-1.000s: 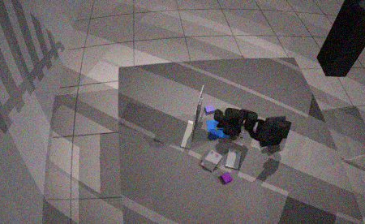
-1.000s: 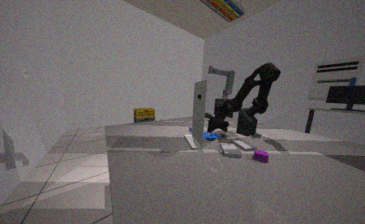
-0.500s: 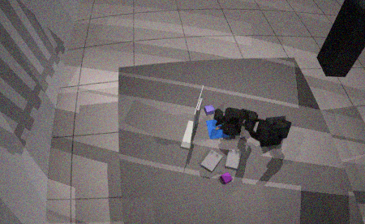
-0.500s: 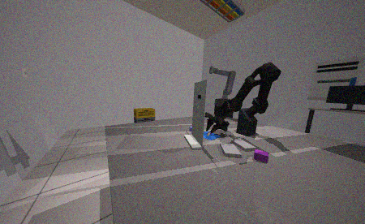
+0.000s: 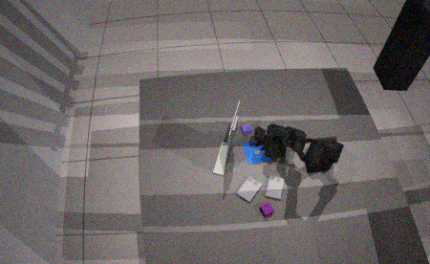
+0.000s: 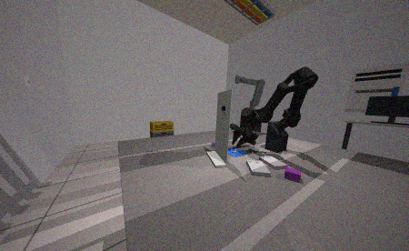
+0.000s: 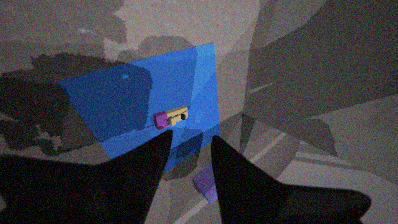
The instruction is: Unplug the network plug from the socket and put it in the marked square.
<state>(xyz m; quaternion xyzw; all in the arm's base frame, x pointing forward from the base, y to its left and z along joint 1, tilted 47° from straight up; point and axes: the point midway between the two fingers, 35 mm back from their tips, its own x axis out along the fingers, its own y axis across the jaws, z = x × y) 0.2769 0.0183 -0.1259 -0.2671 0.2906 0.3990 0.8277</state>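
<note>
My gripper tip is now 3 cm above the network plug and 1 cm to the right of it. From my gripper tip the other things lie so: upright panel (15 cm ahead, 12 cm above, 4 cm to the left); blue square (3 cm below).
</note>
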